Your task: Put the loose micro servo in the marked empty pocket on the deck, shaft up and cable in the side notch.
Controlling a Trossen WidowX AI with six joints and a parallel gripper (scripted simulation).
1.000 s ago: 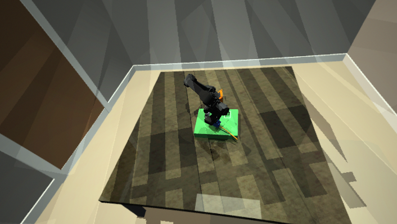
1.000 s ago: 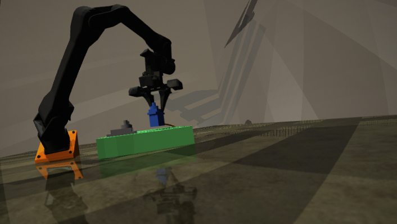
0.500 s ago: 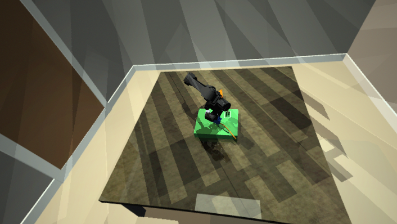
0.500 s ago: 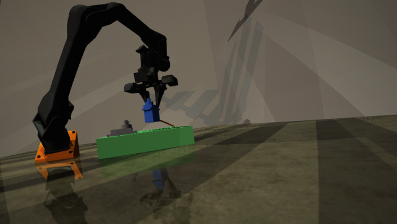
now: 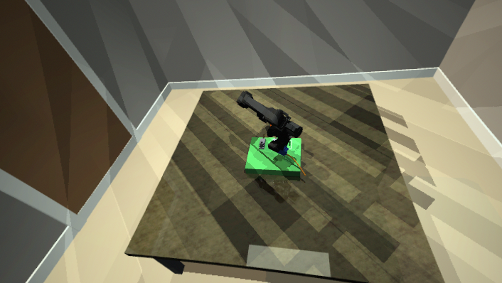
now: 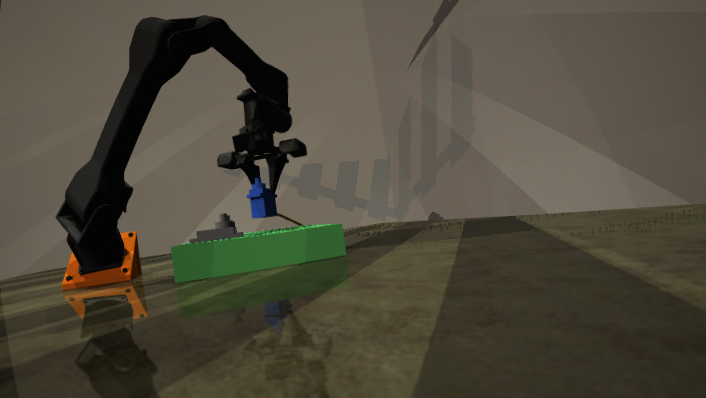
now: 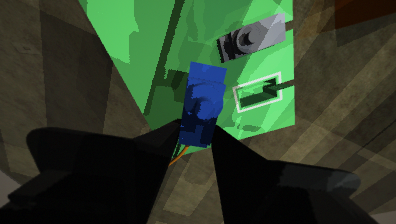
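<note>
Now: gripper tip 60 mm to the left of the green deck and 100 mm above it.
</note>
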